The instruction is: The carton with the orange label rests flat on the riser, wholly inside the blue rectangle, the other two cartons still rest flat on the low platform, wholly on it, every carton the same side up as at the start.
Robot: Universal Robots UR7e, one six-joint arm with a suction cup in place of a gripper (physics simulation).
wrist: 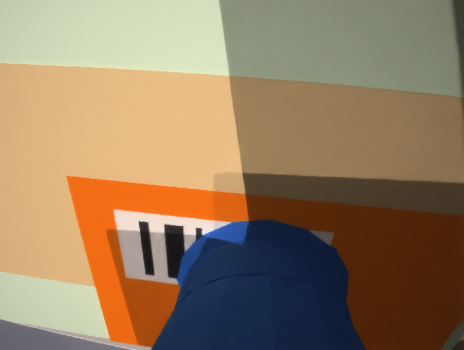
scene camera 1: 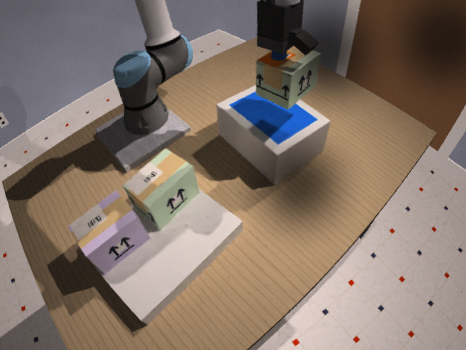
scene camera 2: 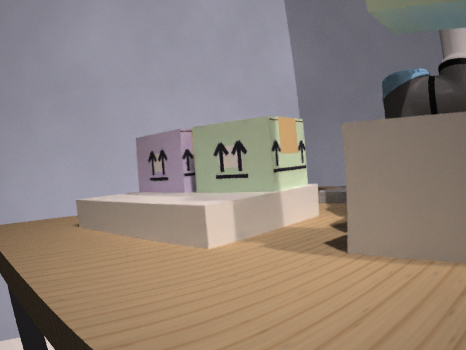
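Where they show: hand, its tool point: (wrist: 259, 244) (scene camera 1: 278, 61); arm's base, origin of its link: (scene camera 1: 146, 119).
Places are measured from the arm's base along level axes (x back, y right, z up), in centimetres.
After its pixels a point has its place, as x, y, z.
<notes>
My suction gripper (scene camera 1: 279, 56) (wrist: 265, 250) is shut on the carton with the orange label (scene camera 1: 305, 75) @(-47.3, -14.1, 26.8) (scene camera 2: 420, 14) @(-44.6, -12.6, 20.6) (wrist: 100, 110) @(-44.6, -15.3, 29.9), its blue cup on the label. The carton hangs upright, arrows up, above the back part of the riser (scene camera 1: 245, 142) @(-36.0, -6.2, 4.7) (scene camera 2: 405, 185) @(-49.5, -9.6, 4.4), with a gap below it. The blue rectangle (scene camera 1: 280, 130) @(-43.8, -10.8, 10.1) on the riser's top is partly shadowed. A green carton with a white label (scene camera 1: 162, 212) @(-35.5, 23.8, 7.9) (scene camera 2: 207, 170) @(-35.5, 23.7, 6.1) and a purple carton (scene camera 1: 137, 230) @(-34.8, 30.8, 8.8) (scene camera 2: 170, 145) @(-34.6, 32.0, 10.5) rest flat, arrows up, on the low platform (scene camera 1: 165, 280) @(-44.9, 34.4, 2.8) (scene camera 2: 145, 220) @(-48.4, 23.7, 0.6).
The arm's base plate (scene camera 1: 112, 142) @(1.5, 13.9, 0.2) stands on the wooden table (scene camera 1: 300, 240) @(-62.0, 6.9, -2.0) (scene camera 2: 225, 290) @(-60.5, 1.3, -2.0), left of the riser and behind the low platform in scene camera 1. A brown door (scene camera 1: 400, 60) stands beyond the table.
</notes>
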